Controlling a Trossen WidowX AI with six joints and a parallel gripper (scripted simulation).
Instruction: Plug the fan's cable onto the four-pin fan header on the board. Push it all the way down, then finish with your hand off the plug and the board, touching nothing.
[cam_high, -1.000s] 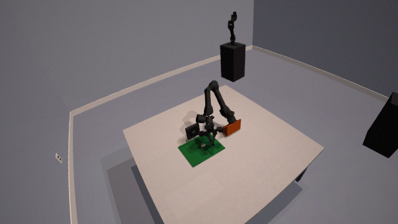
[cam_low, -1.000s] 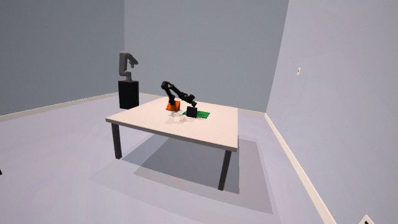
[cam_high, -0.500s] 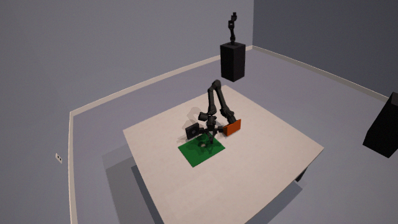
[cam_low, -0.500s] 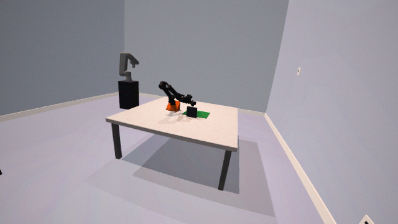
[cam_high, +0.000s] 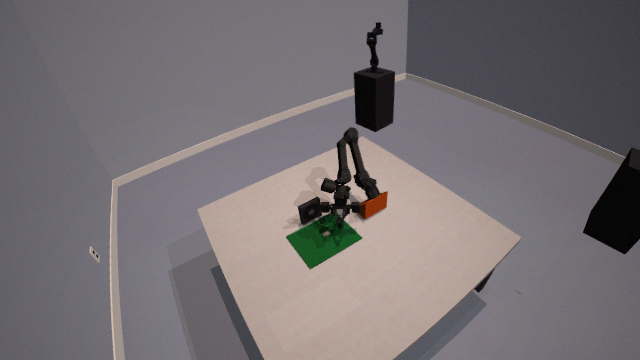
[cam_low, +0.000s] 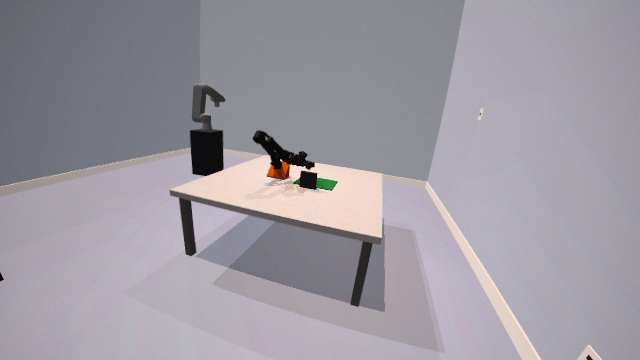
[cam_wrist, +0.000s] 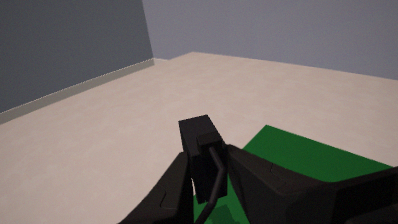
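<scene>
Now: gripper tip 14 cm above the green board, 7 cm to the left of it and 6 cm short of it. The rest, counted from my gripper tip: black fan 21 cm to the right, 7 cm below, 2 cm ahead; black plug 1 cm below.
</scene>
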